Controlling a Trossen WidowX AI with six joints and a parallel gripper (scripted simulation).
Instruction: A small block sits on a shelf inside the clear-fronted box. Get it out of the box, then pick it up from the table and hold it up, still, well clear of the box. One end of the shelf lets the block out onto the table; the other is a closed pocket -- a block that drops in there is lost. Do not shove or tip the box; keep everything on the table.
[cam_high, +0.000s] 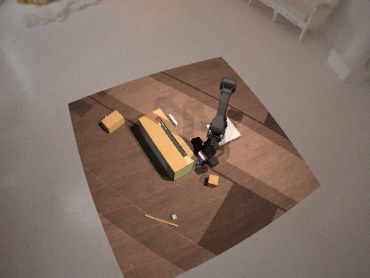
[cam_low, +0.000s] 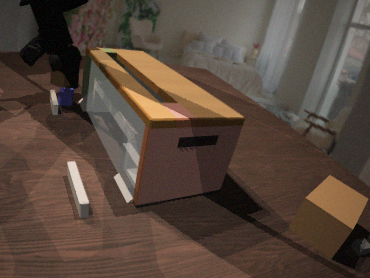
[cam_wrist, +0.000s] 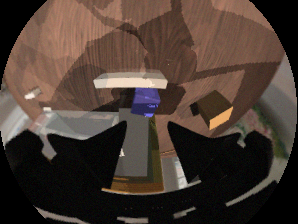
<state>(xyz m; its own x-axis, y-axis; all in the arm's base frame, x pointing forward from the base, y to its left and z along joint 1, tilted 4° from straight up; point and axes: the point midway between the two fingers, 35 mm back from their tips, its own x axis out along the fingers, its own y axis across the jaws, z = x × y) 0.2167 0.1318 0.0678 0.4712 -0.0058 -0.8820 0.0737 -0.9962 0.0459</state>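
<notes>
My gripper tip is now 2 cm past the blue block, 1 cm to the left of it and 3 cm above it. Round my gripper tip: orange cube (2 cm behind, 14 cm to the left, 2 cm below); thin stick (33 cm ahead, 20 cm to the left, 4 cm below); orange box (33 cm ahead, 48 cm to the right, 2 cm below).
</notes>
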